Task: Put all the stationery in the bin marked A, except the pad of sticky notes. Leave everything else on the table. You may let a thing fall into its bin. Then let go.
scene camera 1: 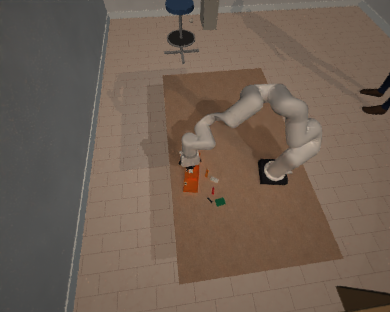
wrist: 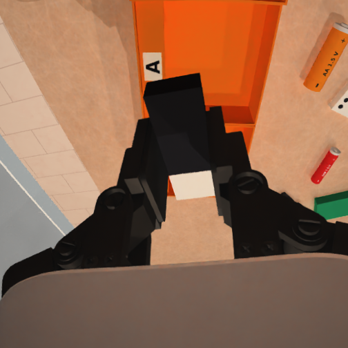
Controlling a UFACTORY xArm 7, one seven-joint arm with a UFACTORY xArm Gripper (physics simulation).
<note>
I see my gripper (wrist: 185, 136), an orange three-compartment bin unit (wrist: 232, 53) and a black-and-white eraser (wrist: 175, 105).
</note>
